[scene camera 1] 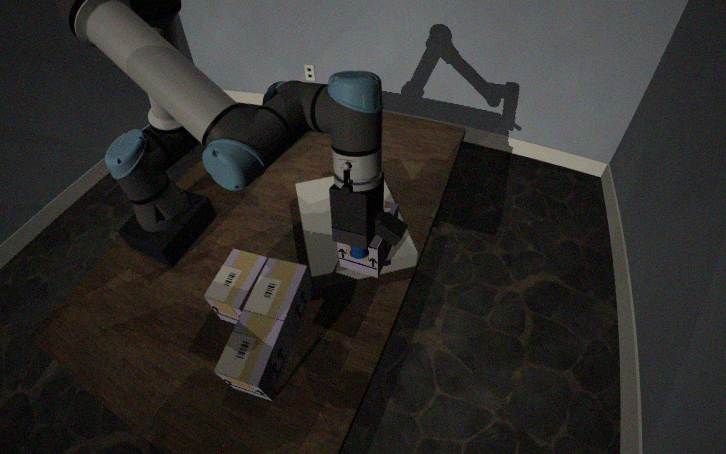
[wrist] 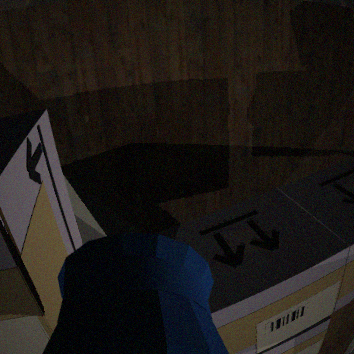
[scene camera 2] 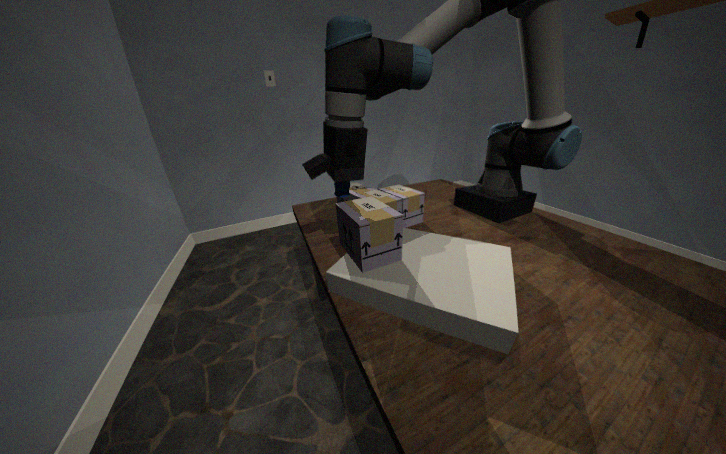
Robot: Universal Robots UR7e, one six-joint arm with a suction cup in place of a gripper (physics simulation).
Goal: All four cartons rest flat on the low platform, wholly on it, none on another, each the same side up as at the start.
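Pixels of known places: hand, its tool point: (scene camera 1: 359, 252) (wrist: 136, 291) (scene camera 2: 342, 193); arm's base, origin of its link: (scene camera 1: 164, 211) (scene camera 2: 498, 191).
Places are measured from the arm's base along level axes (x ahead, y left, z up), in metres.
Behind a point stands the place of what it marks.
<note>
One carton (scene camera 1: 354, 266) {y -0.076, x 0.557, z -0.006 m} (scene camera 2: 373, 234) {y 0.046, x 0.607, z 0.053 m} (wrist: 21, 197) {y -0.083, x 0.597, z 0.056 m} stands upright at the front corner of the low grey platform (scene camera 1: 314, 204) {y 0.108, x 0.410, z -0.021 m} (scene camera 2: 451, 278) {y 0.156, x 0.520, z -0.022 m} (wrist: 84, 221) {y -0.077, x 0.535, z -0.022 m}, right at its edge. My blue suction cup (scene camera 1: 357, 251) (scene camera 2: 341, 190) (wrist: 140, 281) points down close beside this carton, on the side facing the other cartons, at about the height of its top. It rests on no carton top and nothing hangs from it. Three more cartons (scene camera 1: 229, 280) {y -0.183, x 0.320, z 0.029 m} (scene camera 1: 273, 293) {y -0.192, x 0.423, z 0.030 m} (scene camera 1: 246, 357) {y -0.329, x 0.419, z 0.030 m} stand tightly together on the wooden table, off the platform. The nearest of them also shows in the wrist view (wrist: 253, 239) {y -0.186, x 0.466, z -0.016 m}.
The arm's base (scene camera 1: 153, 214) {y -0.057, x 0.033, z 0.050 m} (scene camera 2: 495, 200) {y 0.041, x 0.113, z 0.001 m} stands on the table behind the platform. The table's edge (scene camera 1: 402, 303) {y -0.105, x 0.667, z -0.080 m} drops to a dark stone floor (scene camera 1: 524, 317) just beside the platform's corner. Walls close the room behind.
</note>
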